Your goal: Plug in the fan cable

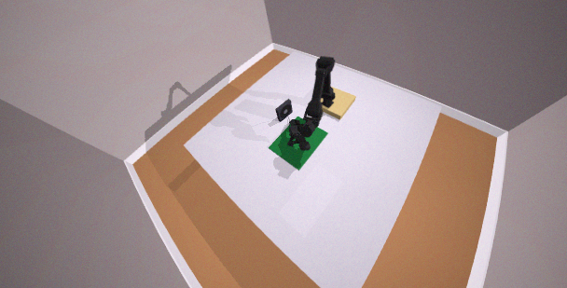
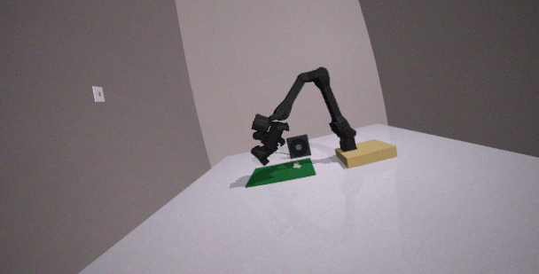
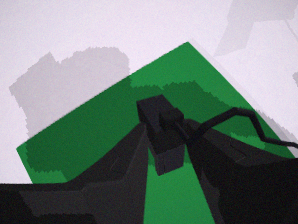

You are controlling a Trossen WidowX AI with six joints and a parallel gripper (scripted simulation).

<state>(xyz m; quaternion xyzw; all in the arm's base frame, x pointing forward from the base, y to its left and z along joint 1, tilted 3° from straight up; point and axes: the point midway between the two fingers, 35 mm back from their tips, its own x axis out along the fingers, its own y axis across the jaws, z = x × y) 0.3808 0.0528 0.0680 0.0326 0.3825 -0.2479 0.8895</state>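
My gripper tip is 10 mm above the black fan plug. From my gripper tip the other things lie so: green board: 70 mm behind, 10 mm to the right, 90 mm below; black fan: 160 mm behind, 200 mm to the right, 20 mm below; white four-pin fan header: 140 mm behind, 20 mm to the right, 80 mm below.
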